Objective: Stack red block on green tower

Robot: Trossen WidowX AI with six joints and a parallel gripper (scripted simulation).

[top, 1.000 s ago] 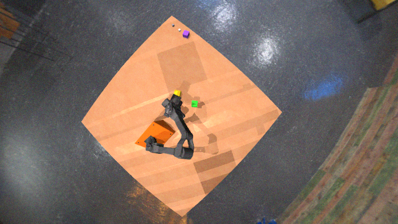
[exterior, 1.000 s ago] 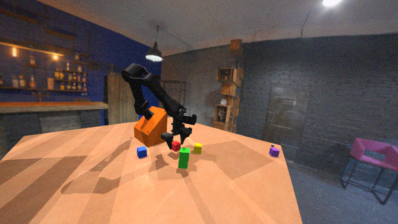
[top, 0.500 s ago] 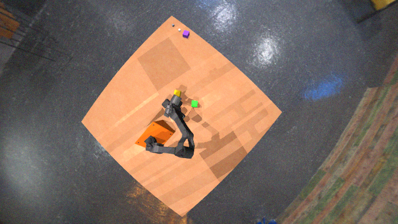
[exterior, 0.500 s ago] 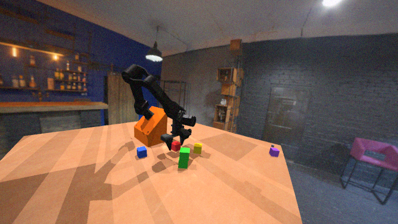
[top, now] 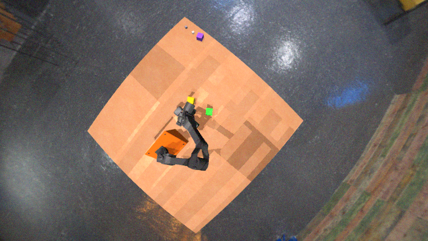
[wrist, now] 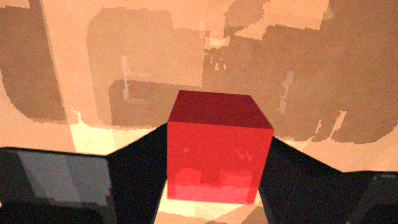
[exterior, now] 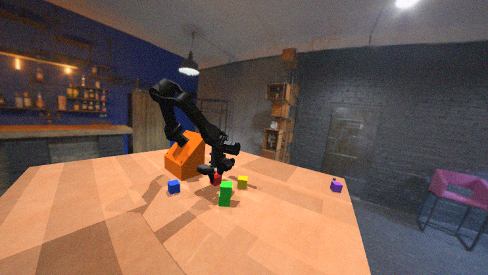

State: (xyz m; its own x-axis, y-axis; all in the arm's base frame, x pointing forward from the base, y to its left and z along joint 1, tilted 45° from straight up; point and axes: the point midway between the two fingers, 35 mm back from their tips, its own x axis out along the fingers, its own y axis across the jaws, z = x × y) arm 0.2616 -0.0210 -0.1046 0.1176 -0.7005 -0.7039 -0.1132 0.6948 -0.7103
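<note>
Now: the yellow block 10 cm ahead of my gripper tip, 9 cm to the left of it and 1 cm above it. Also, from my gripper tip: blue block 4 cm behind, 19 cm to the right, 1 cm above; red block 1 cm above; purple block 47 cm ahead, 44 cm to the left, 1 cm above.
</note>
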